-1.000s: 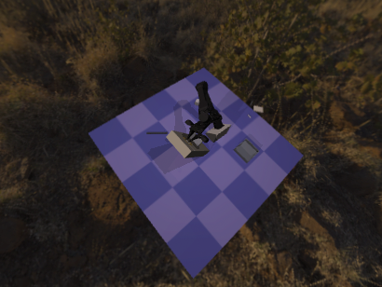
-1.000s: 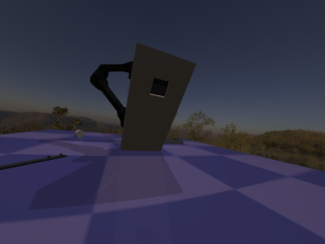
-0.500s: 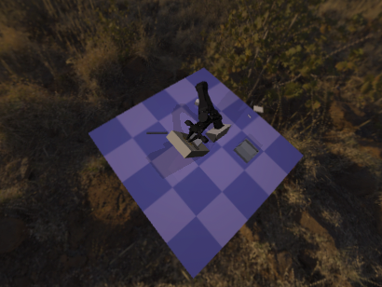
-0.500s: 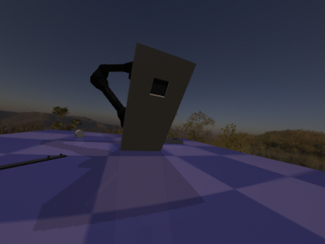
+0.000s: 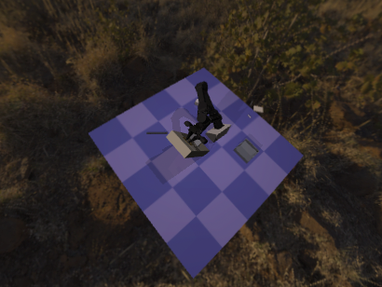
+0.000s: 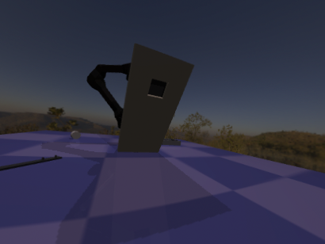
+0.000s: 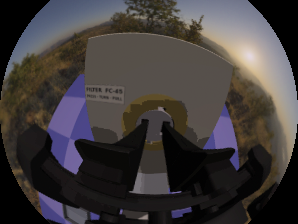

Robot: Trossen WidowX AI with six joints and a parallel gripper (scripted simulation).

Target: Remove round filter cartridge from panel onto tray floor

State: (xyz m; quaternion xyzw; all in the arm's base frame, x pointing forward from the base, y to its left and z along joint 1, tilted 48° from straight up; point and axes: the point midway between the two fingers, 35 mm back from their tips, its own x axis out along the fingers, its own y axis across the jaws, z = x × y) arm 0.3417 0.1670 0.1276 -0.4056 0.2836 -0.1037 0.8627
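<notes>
Now: the filter cartridge 1 cm ahead of my gripper tip and 1 cm below it. From my gripper tip the other things lie so: tan service panel (4 cm behind, 8 cm below); then pale block (86 cm behind, 4 cm to the left, 26 cm below); then grey tray (44 cm behind, 27 cm to the left, 26 cm below).
</notes>
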